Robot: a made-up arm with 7 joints. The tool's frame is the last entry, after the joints.
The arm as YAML. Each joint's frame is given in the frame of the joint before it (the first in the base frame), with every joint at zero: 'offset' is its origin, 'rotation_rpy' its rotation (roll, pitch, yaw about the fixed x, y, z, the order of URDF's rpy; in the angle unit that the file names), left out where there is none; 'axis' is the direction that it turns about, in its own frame. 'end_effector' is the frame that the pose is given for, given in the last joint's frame.
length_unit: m
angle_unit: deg
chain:
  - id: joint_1
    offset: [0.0, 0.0, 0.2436]
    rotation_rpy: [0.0, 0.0, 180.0]
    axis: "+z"
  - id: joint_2
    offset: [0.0, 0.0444, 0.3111]
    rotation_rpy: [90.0, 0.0, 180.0]
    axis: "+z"
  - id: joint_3
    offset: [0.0, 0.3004, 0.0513]
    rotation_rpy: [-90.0, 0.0, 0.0]
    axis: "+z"
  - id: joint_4
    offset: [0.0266, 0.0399, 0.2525]
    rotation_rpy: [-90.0, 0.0, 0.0]
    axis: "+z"
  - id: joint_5
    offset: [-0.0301, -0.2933, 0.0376]
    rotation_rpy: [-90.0, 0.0, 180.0]
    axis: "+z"
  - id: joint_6
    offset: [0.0, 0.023, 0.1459]
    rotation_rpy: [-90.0, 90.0, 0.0]
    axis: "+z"
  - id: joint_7
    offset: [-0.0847, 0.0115, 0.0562]
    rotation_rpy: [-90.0, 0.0, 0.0]
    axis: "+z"
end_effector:
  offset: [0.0, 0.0, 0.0]
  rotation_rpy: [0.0, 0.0, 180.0]
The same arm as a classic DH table. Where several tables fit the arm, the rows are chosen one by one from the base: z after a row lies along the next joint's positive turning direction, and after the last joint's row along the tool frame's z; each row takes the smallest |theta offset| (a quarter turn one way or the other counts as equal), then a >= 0, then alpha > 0; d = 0 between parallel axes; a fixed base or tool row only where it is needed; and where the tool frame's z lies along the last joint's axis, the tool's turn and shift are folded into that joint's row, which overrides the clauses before.
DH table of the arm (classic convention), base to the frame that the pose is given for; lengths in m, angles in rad. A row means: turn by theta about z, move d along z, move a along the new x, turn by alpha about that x. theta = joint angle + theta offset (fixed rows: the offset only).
joint_1: d 0.5547  theta_offset 0  a 0  alpha 1.5708
joint_2: d 0.0957  theta_offset 0  a 0  alpha -1.5708
joint_3: d 0.5529  theta_offset 0  a 0.0266  alpha -1.5708
joint_4: d 0.0775  theta_offset 0  a -0.0301  alpha 1.5708
joint_5: d 0.4392  theta_offset 0  a 0  alpha 1.5708
joint_6: d 0.0792  theta_offset 1.5708  a 0.0847  alpha 1.5708
joint_7: d 0.0115  theta_offset 0  a 0  alpha 0

